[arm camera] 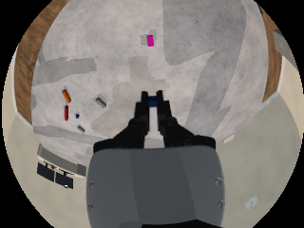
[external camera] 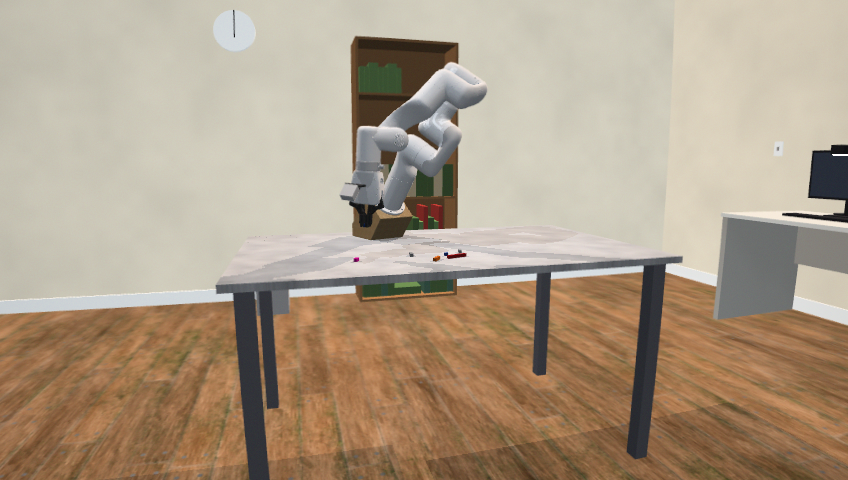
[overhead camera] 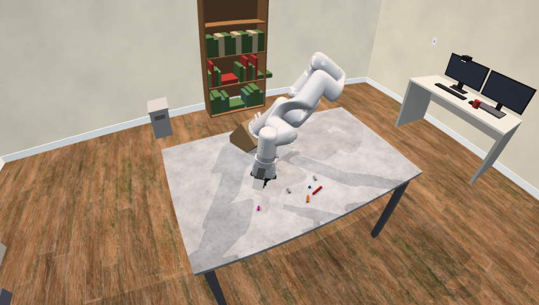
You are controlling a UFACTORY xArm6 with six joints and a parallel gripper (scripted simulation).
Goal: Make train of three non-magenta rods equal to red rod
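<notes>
My gripper is now 12 cm above the magenta rod, 5 cm short of it and 3 cm to the left of it. Also, from my hand: red rod (28 cm to the left, 12 cm below, 3 cm ahead); orange rod (21 cm to the left, 12 cm below, 7 cm ahead).
</notes>
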